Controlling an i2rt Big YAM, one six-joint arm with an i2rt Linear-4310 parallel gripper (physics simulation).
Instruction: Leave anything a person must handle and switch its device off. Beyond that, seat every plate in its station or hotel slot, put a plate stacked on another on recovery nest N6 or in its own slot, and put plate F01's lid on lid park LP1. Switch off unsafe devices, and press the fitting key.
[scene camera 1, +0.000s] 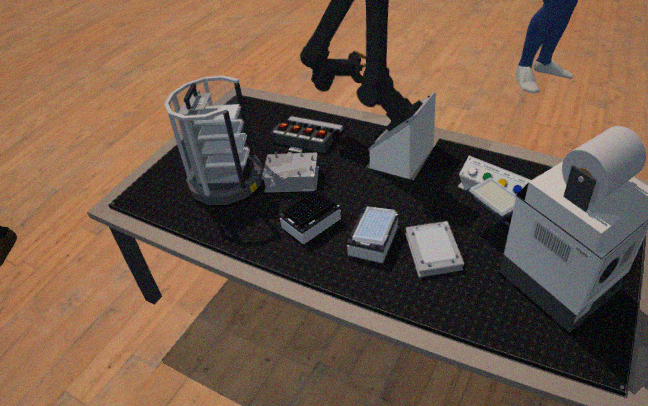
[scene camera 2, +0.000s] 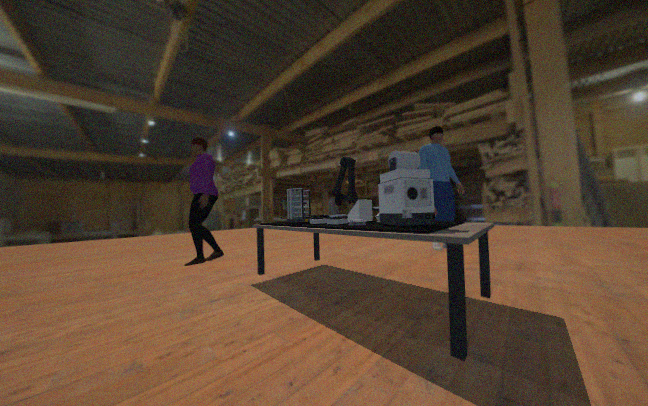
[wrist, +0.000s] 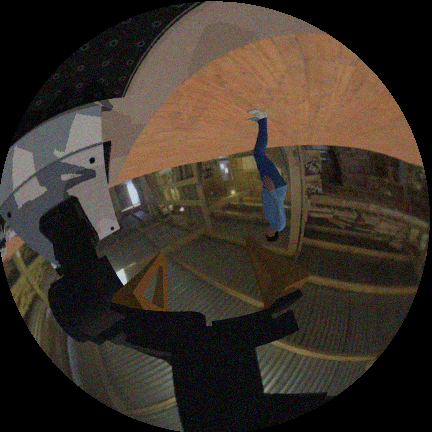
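Seen in the pictures: gripper, fingertip midpoint: (wrist: 202, 247); arm's base at its link origin: (scene camera 1: 405, 117) (scene camera 2: 360, 205) (wrist: 70, 228).
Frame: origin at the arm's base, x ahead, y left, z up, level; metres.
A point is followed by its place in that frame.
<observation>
My gripper (scene camera 1: 359, 65) (wrist: 202, 247) @[z 0.069, x -0.151, y -0.165 m] is open and empty, raised above the table's back edge; its orange fingers stand apart in the wrist view. In scene camera 1, a round plate hotel (scene camera 1: 217, 194) @[z -0.100, x 0.478, y -0.407 m] with several shelves stands at left. A switch box (scene camera 1: 304, 142) @[z -0.117, x 0.117, y -0.323 m] with several orange rockers is behind a grey station (scene camera 1: 291, 181) @[z -0.140, x 0.290, y -0.263 m]. A black plate (scene camera 1: 310, 210) @[z -0.081, x 0.431, y -0.096 m] and a pale blue plate (scene camera 1: 376, 223) @[z -0.071, x 0.405, y 0.098 m] sit on blocks in front. A low white-topped unit (scene camera 1: 435, 244) @[z -0.110, x 0.373, y 0.257 m] lies to their right. A cream plate (scene camera 1: 494, 196) @[z -0.022, x 0.220, y 0.362 m] is tilted against the key panel (scene camera 1: 472, 172) @[z -0.078, x 0.078, y 0.256 m] with green, yellow and blue keys. Plate labels are unreadable.
A white wedge-shaped housing (scene camera 1: 411, 142) @[z -0.019, x 0.094, y 0.061 m] (scene camera 2: 361, 211) @[z -0.053, x 0.068, y 0.061 m] (wrist: 92, 195) @[z -0.030, x -0.069, y -0.029 m] stands by the arm's base. A large white machine (scene camera 1: 550, 242) @[z 0.074, x 0.425, y 0.546 m] (scene camera 2: 397, 200) @[z 0.007, x 0.463, y 0.623 m] with a roll on top stands at right. A person in blue (scene camera 2: 436, 162) (wrist: 274, 205) stands behind the table, another in purple (scene camera 2: 202, 172) at left.
</observation>
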